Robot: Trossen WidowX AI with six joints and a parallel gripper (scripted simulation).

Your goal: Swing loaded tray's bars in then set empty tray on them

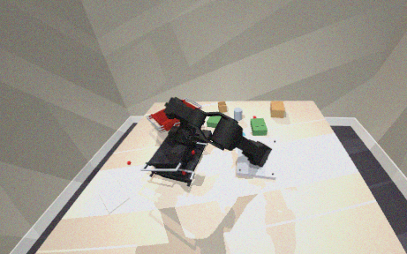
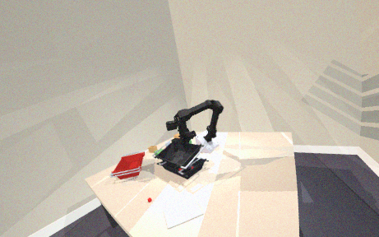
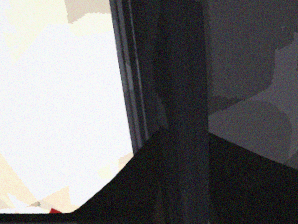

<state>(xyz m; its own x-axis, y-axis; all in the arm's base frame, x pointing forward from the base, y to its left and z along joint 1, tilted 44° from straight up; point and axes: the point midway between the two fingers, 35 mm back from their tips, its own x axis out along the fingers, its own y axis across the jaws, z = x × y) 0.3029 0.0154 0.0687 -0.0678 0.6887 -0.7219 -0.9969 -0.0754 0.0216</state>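
Right now the black tray is 80 mm ahead of my gripper tip and 10 mm above it. From my gripper tip the other things lie so: grey cylinder: 130 mm behind, 440 mm to the right, 80 mm below; then white sheet: 310 mm ahead, 290 mm to the left, 120 mm below.
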